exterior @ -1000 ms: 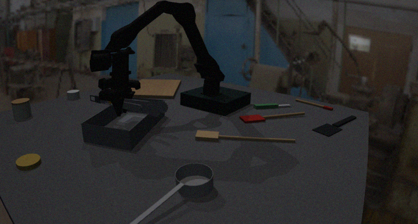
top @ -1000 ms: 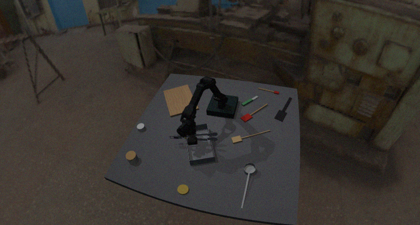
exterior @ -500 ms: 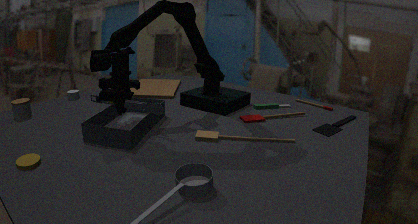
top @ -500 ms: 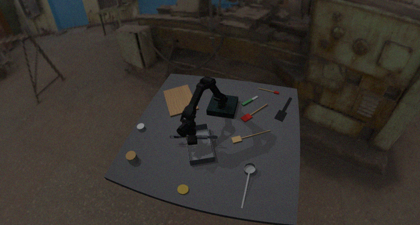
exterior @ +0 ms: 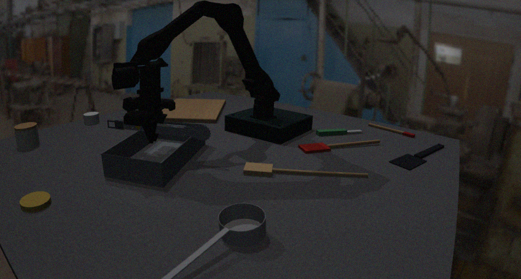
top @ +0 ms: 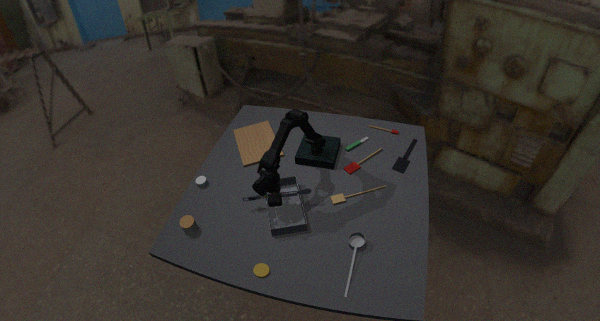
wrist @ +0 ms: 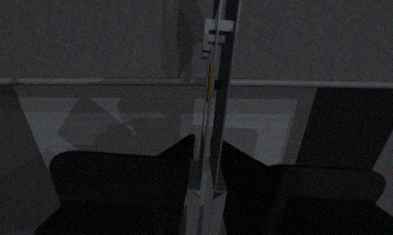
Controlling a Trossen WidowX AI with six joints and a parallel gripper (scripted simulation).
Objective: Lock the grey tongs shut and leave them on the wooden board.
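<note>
The roasting tin lies 50 mm to the left of my gripper tip and 10 mm ahead of it. Round my gripper tip: white puck: 460 mm to the right, 20 mm ahead, 10 mm below; then yellow disc: 370 mm ahead, 90 mm to the left, 20 mm below; then wooden board: 390 mm behind, 310 mm to the right, 20 mm below.
</note>
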